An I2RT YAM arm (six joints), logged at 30 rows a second.
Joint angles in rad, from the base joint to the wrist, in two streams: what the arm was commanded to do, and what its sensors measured. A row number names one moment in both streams.
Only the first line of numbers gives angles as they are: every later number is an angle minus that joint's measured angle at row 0.
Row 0, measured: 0.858 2.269 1.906 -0.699 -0.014 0.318
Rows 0 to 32, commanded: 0.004 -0.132 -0.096 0.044 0.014 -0.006; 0.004 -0.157 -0.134 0.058 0.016 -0.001; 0.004 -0.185 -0.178 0.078 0.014 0.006; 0.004 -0.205 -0.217 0.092 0.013 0.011; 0.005 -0.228 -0.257 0.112 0.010 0.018; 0.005 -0.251 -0.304 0.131 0.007 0.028; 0.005 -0.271 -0.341 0.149 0.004 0.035; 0.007 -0.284 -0.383 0.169 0.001 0.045; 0.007 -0.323 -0.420 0.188 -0.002 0.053; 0.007 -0.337 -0.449 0.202 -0.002 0.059; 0.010 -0.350 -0.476 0.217 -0.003 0.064; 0.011 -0.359 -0.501 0.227 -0.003 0.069; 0.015 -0.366 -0.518 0.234 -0.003 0.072; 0.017 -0.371 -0.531 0.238 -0.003 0.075; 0.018 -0.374 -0.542 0.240 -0.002 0.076; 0.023 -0.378 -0.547 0.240 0.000 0.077; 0.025 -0.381 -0.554 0.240 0.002 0.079; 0.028 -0.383 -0.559 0.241 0.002 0.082; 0.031 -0.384 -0.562 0.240 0.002 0.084; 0.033 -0.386 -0.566 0.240 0.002 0.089; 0.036 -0.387 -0.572 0.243 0.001 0.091; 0.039 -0.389 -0.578 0.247 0.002 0.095; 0.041 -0.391 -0.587 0.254 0.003 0.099; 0.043 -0.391 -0.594 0.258 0.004 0.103; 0.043 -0.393 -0.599 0.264 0.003 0.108; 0.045 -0.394 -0.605 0.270 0.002 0.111; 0.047 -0.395 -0.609 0.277 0.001 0.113; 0.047 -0.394 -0.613 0.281 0.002 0.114; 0.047 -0.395 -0.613 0.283 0.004 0.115; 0.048 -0.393 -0.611 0.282 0.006 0.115; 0.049 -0.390 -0.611 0.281 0.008 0.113; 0.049 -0.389 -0.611 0.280 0.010 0.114; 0.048 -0.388 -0.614 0.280 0.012 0.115
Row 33, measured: 0.042 -0.350 -0.605 0.249 -0.001 0.098
